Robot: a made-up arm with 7 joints. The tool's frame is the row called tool. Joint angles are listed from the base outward. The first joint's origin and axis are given. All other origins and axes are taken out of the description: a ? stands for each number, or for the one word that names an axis. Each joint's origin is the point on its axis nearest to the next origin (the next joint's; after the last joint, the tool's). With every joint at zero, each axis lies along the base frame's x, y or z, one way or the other. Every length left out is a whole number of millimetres.
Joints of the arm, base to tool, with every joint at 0 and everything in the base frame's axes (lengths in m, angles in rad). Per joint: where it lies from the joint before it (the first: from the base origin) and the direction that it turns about. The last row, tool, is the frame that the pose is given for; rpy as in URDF.
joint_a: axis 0 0 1 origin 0.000 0.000 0.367
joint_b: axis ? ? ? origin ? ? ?
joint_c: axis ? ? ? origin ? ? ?
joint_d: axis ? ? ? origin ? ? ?
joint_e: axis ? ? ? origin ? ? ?
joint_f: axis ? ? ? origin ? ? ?
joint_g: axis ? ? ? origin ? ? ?
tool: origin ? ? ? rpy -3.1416 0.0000 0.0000
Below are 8 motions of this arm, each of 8 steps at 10 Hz.
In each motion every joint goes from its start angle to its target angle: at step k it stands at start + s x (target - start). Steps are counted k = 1, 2, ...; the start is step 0. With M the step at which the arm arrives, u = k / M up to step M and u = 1 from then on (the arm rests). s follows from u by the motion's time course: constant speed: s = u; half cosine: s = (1 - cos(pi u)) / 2; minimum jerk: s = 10 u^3 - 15 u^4 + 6 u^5.
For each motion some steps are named. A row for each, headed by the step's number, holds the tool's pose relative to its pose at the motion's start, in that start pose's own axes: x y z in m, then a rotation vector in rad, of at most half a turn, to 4 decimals.
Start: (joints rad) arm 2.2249 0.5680 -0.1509 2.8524 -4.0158 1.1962 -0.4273
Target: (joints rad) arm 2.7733 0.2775 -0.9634 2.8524 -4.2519 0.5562 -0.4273
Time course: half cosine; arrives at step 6
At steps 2, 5, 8:
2: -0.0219 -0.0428 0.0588 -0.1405 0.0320 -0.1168
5: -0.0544 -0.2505 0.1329 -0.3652 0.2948 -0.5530
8: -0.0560 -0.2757 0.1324 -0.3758 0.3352 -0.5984

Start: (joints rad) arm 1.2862 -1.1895 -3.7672 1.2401 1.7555 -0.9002 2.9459
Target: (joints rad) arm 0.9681 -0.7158 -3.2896 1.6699 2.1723 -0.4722 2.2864
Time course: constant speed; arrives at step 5
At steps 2, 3, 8:
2: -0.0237 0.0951 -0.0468 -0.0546 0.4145 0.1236
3: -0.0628 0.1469 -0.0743 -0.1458 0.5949 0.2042
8: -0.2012 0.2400 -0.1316 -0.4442 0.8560 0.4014

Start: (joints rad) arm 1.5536 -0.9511 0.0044 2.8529 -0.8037 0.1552 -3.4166
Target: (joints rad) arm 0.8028 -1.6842 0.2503 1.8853 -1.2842 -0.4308 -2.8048
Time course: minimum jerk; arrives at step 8
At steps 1, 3, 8:
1: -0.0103 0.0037 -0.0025 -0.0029 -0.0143 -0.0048
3: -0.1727 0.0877 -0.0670 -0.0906 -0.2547 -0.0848
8: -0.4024 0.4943 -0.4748 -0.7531 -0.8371 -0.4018

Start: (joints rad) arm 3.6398 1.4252 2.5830 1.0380 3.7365 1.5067 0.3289
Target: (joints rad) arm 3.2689 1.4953 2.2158 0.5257 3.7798 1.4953 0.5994
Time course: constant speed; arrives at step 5
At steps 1, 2, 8:
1: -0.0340 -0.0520 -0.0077 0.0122 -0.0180 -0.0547
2: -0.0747 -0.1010 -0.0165 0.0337 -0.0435 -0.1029
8: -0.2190 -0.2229 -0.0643 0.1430 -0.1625 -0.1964

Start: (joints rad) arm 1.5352 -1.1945 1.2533 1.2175 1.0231 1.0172 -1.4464
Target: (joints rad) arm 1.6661 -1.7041 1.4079 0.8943 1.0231 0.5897 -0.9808
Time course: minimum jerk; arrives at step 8
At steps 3, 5, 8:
3: 0.0051 -0.0437 0.0312 -0.1288 -0.0951 0.0602
5: -0.0101 -0.1006 0.0686 -0.3886 -0.2041 0.1445
8: -0.0297 -0.1255 0.0806 -0.5721 -0.2367 0.1845

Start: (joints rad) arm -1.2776 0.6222 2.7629 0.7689 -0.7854 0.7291 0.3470
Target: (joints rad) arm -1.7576 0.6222 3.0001 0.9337 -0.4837 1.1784 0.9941
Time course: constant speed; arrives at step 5
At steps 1, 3, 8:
1: -0.0004 0.0359 -0.0082 -0.0597 -0.0744 0.2164
3: -0.0077 0.0984 -0.0309 -0.1863 -0.2033 0.6446
8: -0.0200 0.1470 -0.0595 -0.3234 -0.3117 1.0612

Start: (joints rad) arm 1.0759 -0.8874 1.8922 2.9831 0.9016 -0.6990 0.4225
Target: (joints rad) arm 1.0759 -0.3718 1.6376 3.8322 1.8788 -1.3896 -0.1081
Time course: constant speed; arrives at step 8
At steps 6, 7, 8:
6: 0.4192 -0.2618 -0.0580 0.1993 1.0045 0.3937
7: 0.4598 -0.2939 -0.0952 0.1901 1.1035 0.4797
8: 0.4914 -0.3229 -0.1360 0.1707 1.1764 0.5662

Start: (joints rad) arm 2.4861 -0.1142 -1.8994 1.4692 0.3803 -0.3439 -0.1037
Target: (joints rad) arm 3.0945 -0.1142 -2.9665 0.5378 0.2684 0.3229 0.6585
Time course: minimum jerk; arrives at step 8
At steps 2, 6, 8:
2: -0.0635 0.0453 0.0075 -0.0665 -0.1520 0.0469
6: -0.4750 0.3693 -0.2530 -0.9874 -1.0877 0.6114
8: -0.5101 0.3901 -0.3196 -1.1498 -1.1725 0.6985

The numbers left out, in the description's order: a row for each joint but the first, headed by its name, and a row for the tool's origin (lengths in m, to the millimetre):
joint_b: axis 0 1 0, xyz 0.000 0.000 0.000
joint_c: axis 0 0 1, xyz 0.000 0.000 0.359
joint_d: axis 0 -1 0, xyz 0.048 0.000 0.000
joint_e: axis 0 0 -1, xyz 0.119 0.000 -0.526
joint_f: axis 0 1 0, xyz 0.000 0.000 0.000
joint_g: axis 0 0 -1, xyz 0.082 0.000 -0.105
tool: xyz 0.000 0.000 0.000

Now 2 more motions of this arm.
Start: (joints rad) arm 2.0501 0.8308 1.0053 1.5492 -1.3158 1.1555 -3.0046
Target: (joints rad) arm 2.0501 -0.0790 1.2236 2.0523 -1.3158 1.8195 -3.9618
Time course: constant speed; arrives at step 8
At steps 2, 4, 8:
2: 0.0082 -0.1133 -0.1850 0.2544 0.0389 -0.0947
4: 0.0475 -0.1653 -0.3980 0.4663 0.1081 -0.1609
8: 0.2068 -0.0665 -0.8085 0.7566 0.2670 -0.2374

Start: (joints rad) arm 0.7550 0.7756 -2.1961 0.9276 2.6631 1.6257 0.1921
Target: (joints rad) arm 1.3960 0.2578 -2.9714 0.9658 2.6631 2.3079 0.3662
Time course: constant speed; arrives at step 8
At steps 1, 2, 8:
1: -0.0200 -0.0359 -0.0060 0.0692 -0.1168 0.0276
2: -0.0334 -0.0680 -0.0193 0.1349 -0.2252 0.0537
8: 0.0077 -0.1431 -0.1742 0.4246 -0.6880 0.1749

